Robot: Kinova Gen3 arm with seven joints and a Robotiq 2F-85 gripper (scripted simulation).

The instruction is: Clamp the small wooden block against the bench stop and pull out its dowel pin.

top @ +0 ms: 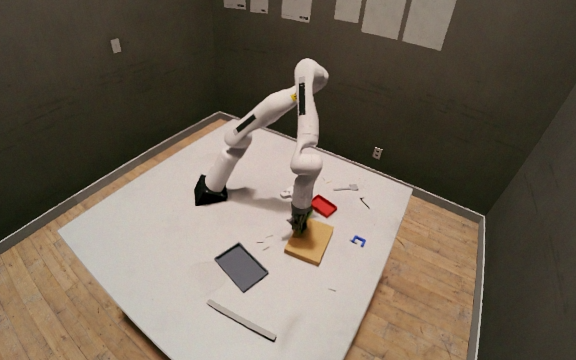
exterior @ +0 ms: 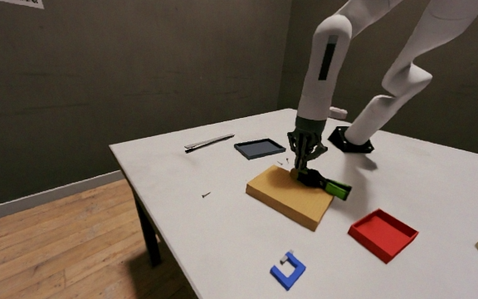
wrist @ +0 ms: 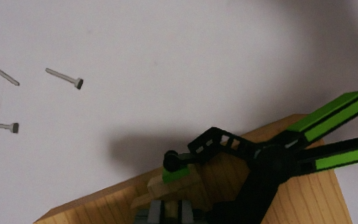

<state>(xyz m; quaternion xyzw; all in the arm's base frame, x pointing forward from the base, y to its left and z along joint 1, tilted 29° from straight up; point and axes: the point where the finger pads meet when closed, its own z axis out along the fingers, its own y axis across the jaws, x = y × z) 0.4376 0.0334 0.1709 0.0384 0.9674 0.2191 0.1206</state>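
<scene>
Now: hand 2 cm above the dowel pin. From my hand the other things lie so: grey tray 5 cm behind, 26 cm to the right, 7 cm below; red tray 4 cm behind, 22 cm to the left, 8 cm below; small wooden block 4 cm below.
</scene>
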